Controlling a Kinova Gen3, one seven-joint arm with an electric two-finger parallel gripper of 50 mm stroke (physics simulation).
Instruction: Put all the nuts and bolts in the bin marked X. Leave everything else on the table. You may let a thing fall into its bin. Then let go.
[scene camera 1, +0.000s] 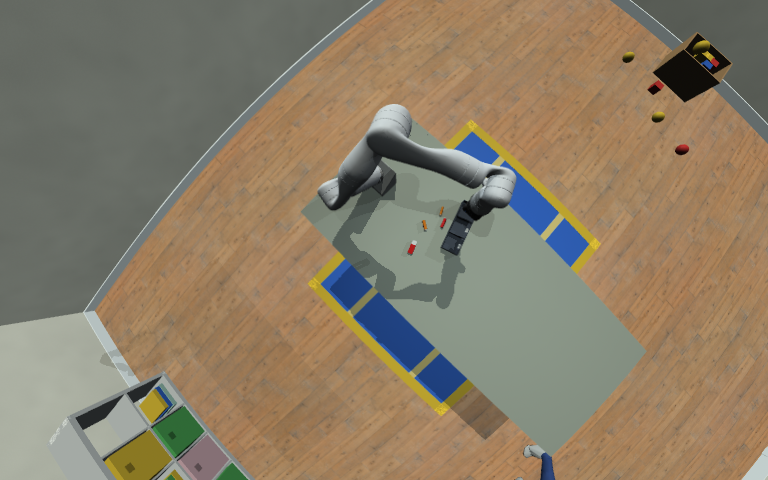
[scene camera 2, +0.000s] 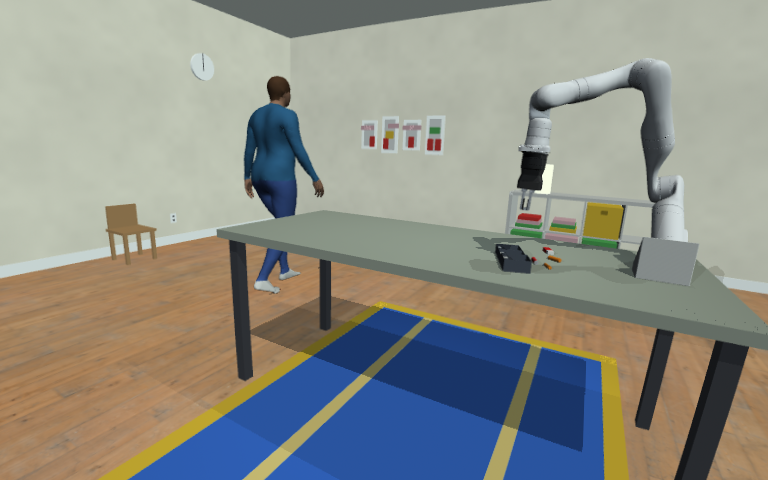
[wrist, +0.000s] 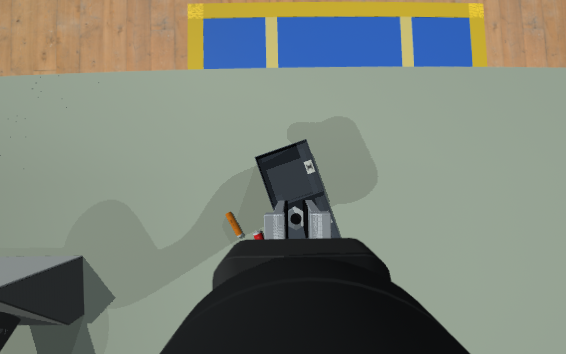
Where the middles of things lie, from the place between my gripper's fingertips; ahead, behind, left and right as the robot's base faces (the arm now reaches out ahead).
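Labels:
The dark three-compartment bin (scene camera 1: 462, 222) is there, and my hand is 17 cm above it, 2 cm short of it and 5 cm to the left of it.

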